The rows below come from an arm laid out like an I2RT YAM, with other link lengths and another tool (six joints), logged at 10 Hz.
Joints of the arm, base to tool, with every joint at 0 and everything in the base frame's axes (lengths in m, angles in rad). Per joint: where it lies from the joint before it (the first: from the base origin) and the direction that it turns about. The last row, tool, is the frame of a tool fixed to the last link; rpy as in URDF.
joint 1: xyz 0.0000 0.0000 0.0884 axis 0 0 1
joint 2: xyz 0.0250 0.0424 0.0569 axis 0 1 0
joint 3: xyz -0.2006 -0.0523 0.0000 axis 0 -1 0
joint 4: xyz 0.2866 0.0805 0.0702 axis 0 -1 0
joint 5: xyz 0.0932 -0.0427 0.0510 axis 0 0 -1
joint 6: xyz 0.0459 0.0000 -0.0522 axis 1 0 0
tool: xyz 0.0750 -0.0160 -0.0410 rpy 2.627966 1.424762 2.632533
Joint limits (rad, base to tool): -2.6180..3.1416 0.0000..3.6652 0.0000..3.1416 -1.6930..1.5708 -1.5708..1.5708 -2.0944..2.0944
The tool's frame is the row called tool.
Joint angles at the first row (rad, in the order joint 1, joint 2, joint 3, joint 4, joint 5, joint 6):
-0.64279, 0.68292, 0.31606, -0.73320, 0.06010, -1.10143
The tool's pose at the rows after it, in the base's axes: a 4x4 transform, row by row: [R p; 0 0 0 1], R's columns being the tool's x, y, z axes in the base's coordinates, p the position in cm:
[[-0.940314 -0.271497 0.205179 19.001], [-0.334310 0.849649 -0.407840 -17.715], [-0.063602 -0.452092 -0.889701 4.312], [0 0 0 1]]
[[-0.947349 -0.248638 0.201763 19.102], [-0.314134 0.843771 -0.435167 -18.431], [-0.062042 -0.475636 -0.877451 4.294], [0 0 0 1]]
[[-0.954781 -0.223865 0.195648 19.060], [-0.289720 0.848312 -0.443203 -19.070], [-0.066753 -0.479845 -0.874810 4.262], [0 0 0 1]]
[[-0.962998 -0.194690 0.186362 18.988], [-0.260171 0.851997 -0.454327 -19.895], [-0.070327 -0.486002 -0.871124 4.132], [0 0 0 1]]
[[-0.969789 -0.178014 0.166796 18.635], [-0.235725 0.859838 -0.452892 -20.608], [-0.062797 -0.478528 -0.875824 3.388], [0 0 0 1]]
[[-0.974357 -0.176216 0.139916 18.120], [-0.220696 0.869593 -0.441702 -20.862], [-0.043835 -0.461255 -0.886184 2.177], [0 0 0 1]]
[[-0.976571 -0.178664 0.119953 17.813], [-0.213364 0.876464 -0.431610 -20.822], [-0.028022 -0.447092 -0.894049 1.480], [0 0 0 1]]
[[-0.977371 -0.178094 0.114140 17.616], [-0.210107 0.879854 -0.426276 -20.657], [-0.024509 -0.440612 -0.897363 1.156], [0 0 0 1]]
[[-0.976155 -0.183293 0.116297 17.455], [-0.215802 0.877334 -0.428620 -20.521], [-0.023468 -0.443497 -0.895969 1.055], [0 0 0 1]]
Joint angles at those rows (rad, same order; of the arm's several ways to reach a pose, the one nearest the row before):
-0.64566, 0.69970, 0.30725, -0.67998, 0.09496, -1.09833
-0.65629, 0.72575, 0.30900, -0.63480, 0.11504, -1.09526
-0.67520, 0.75889, 0.32218, -0.60886, 0.11756, -1.08860
-0.69845, 0.80317, 0.33724, -0.57247, 0.12256, -1.08223
-0.72671, 0.85907, 0.34438, -0.53481, 0.12185, -1.08582
-0.74528, 0.91336, 0.33952, -0.50233, 0.12360, -1.09134
-0.74997, 0.94593, 0.33939, -0.49198, 0.12809, -1.09101
-0.75049, 0.94668, 0.33092, -0.49113, 0.12815, -1.08807
-0.75092, 0.92606, 0.31420, -0.49212, 0.12777, -1.09485

